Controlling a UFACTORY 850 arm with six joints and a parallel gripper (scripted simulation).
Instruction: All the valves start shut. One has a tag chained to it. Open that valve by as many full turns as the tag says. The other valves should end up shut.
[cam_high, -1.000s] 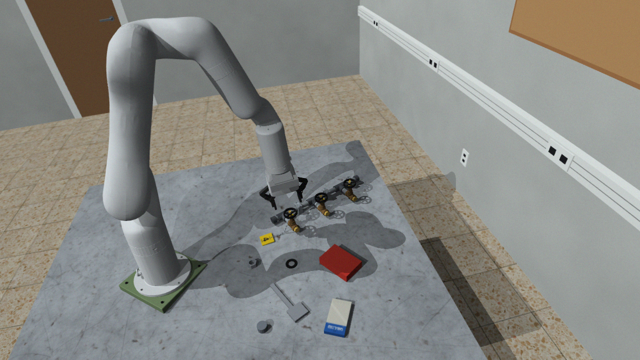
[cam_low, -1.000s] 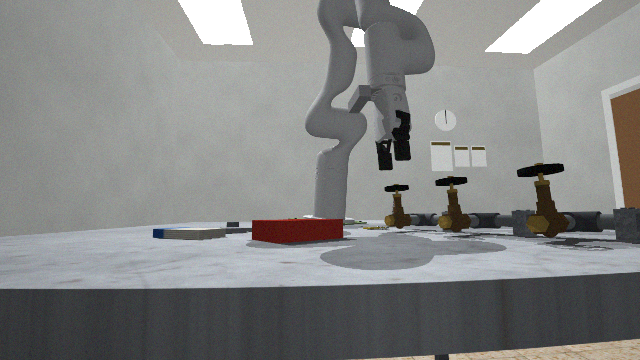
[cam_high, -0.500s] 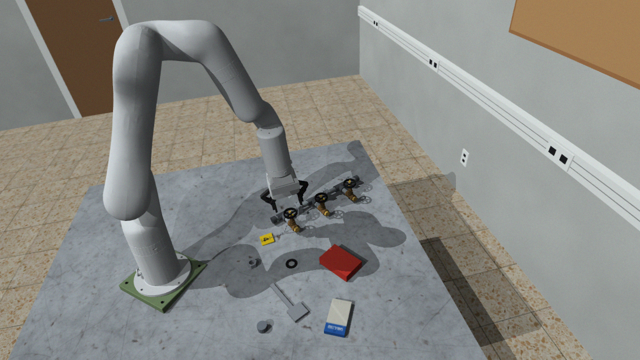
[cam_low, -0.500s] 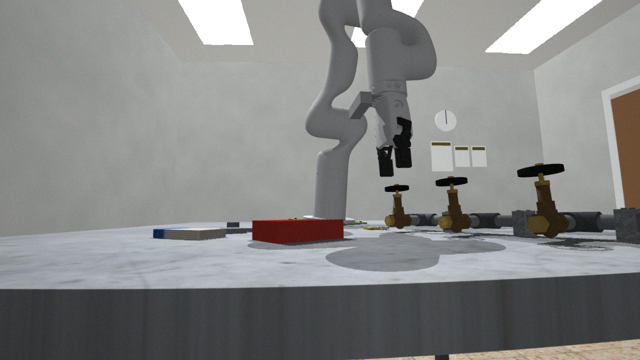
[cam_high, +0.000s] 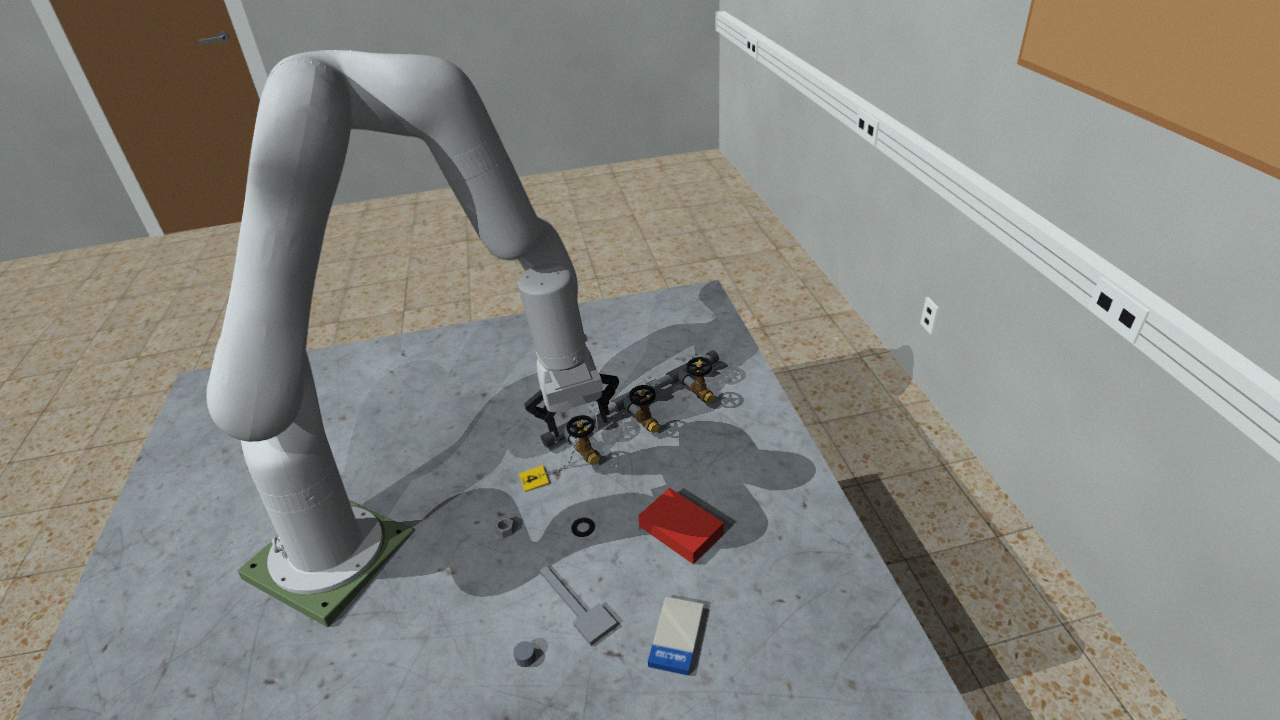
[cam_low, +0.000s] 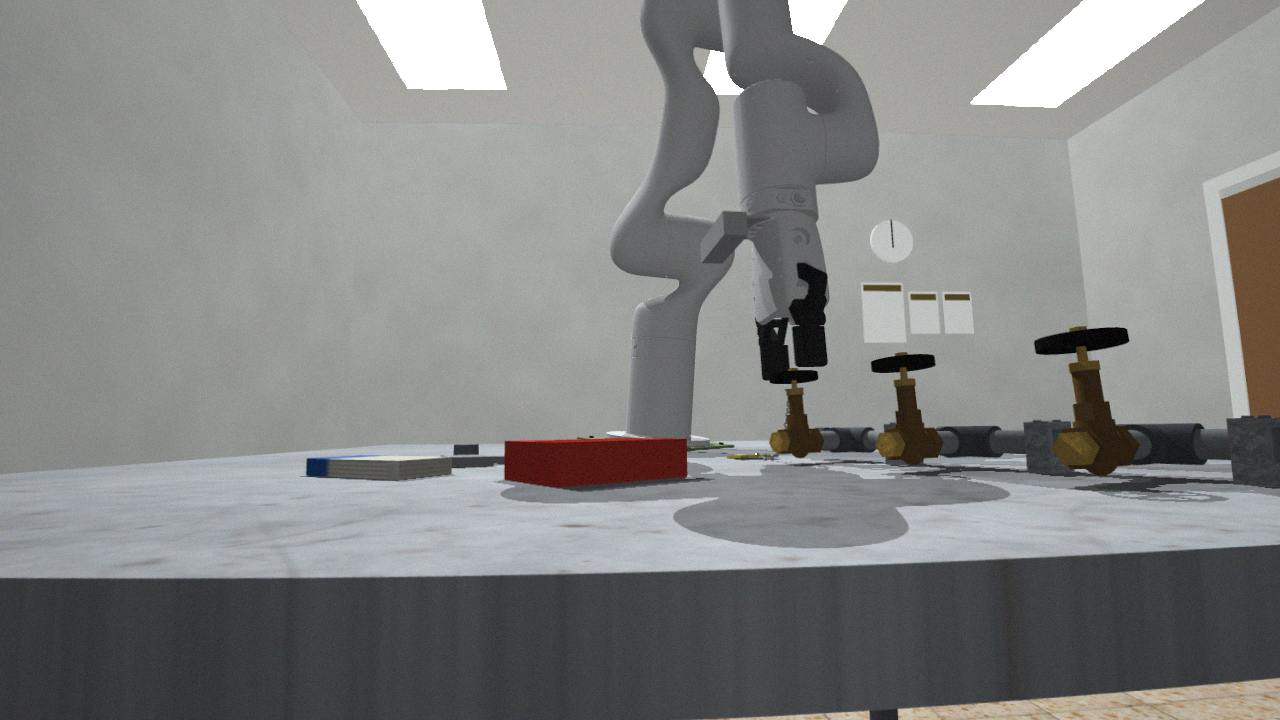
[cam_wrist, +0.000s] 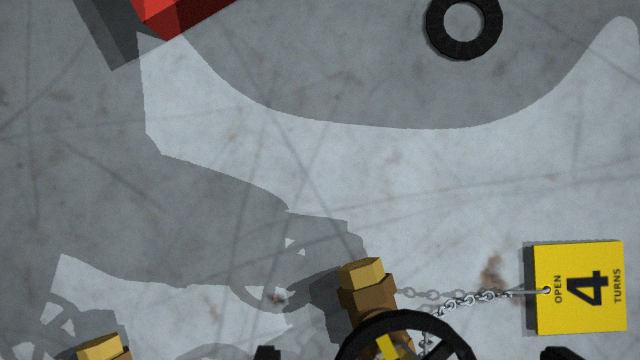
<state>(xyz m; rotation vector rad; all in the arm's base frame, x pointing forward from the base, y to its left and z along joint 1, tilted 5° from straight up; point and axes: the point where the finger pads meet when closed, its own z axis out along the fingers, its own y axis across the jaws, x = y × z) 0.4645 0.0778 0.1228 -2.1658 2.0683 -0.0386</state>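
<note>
My gripper is now 90 mm past the yellow tag, 20 mm to the left of it and 100 mm above it. Also, from my hand: black washer (30 mm behind, 160 mm to the right, 100 mm below); then red block (130 mm ahead, 210 mm to the right, 90 mm below); then grey nut (170 mm behind, 120 mm to the right, 100 mm below).
</note>
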